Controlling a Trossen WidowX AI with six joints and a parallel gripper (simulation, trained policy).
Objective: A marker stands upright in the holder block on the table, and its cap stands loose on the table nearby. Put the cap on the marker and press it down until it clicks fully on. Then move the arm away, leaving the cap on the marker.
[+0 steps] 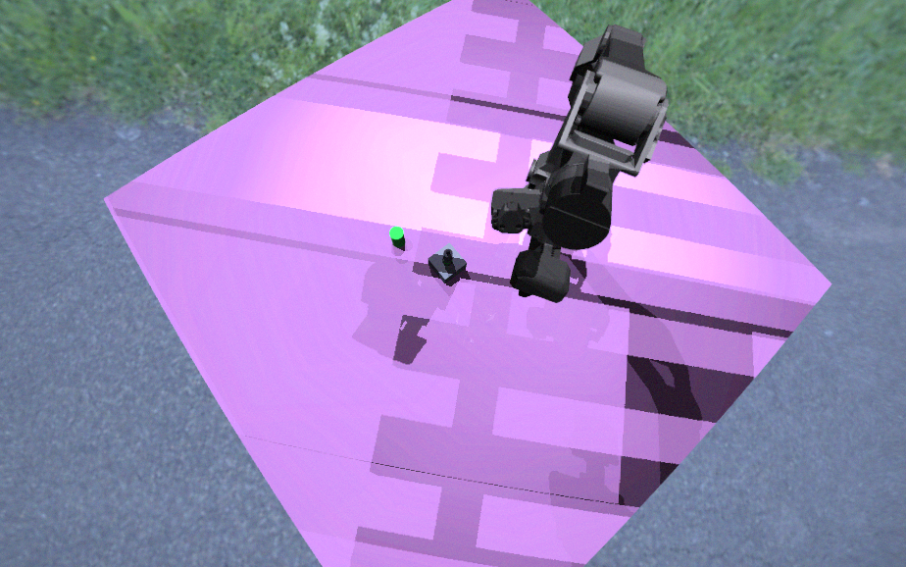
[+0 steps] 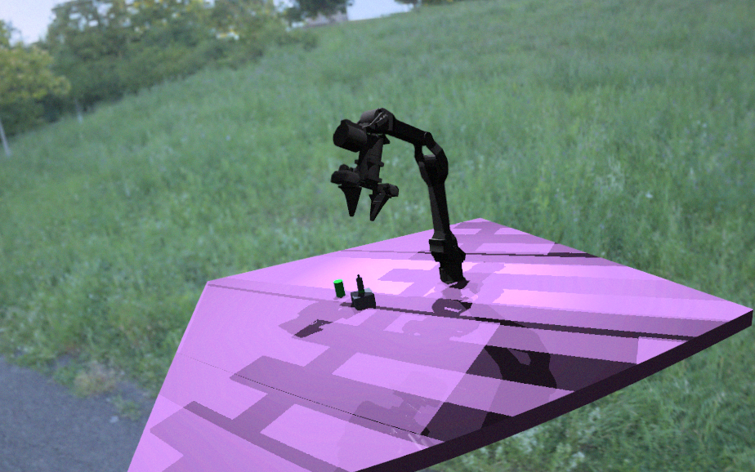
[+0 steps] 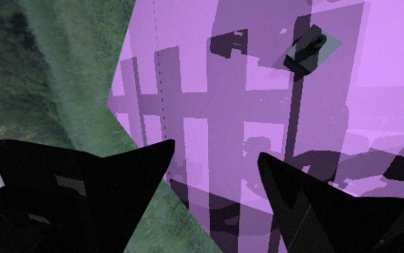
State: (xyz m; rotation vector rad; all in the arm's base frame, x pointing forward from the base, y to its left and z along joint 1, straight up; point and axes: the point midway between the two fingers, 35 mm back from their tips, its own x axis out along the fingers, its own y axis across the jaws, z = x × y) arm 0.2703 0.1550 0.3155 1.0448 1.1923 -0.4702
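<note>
Now: the green cap 60 mm ahead of my gripper tip, 270 mm to the right of it and 260 mm below it. Also, from my gripper tip: grey holder block (10 mm ahead, 150 mm to the right, 270 mm below).
</note>
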